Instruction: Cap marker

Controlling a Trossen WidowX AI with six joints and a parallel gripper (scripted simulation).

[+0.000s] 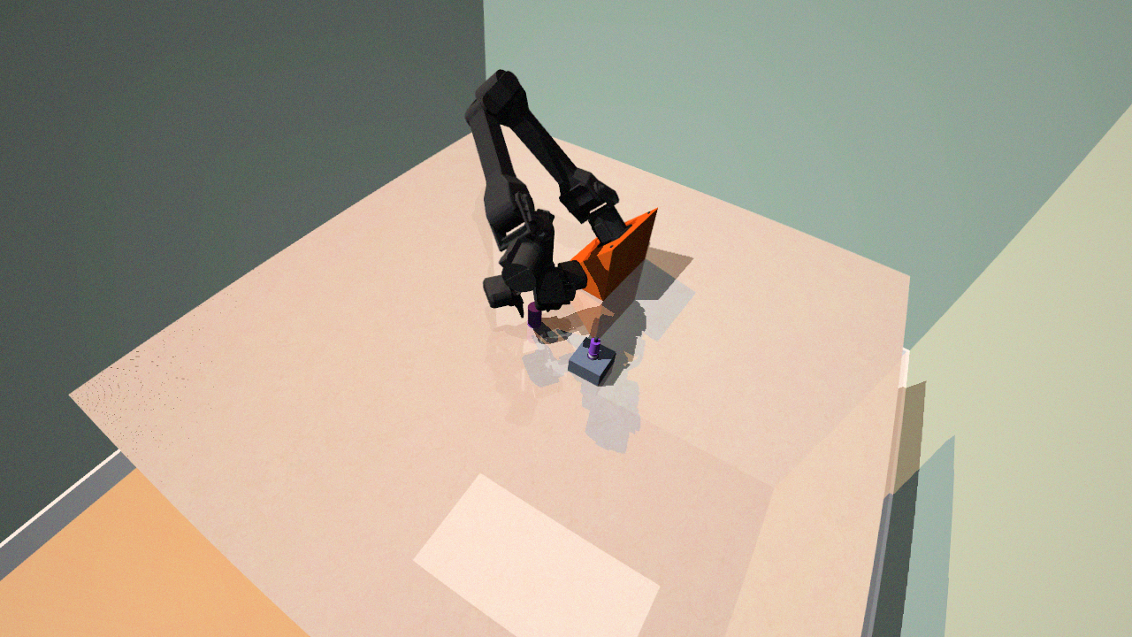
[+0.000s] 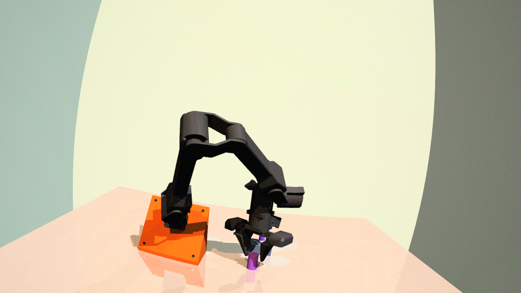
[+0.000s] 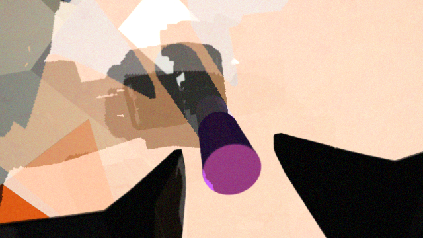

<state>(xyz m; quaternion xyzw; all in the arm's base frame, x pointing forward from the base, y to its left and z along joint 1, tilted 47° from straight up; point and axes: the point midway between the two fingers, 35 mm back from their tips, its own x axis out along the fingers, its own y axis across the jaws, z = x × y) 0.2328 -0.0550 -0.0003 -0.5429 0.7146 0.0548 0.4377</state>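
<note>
Now: the purple cap 10 mm below my gripper tip. The rest, counted from my gripper tip: grey holder block (150 mm to the left, 20 mm below, 20 mm ahead).
</note>
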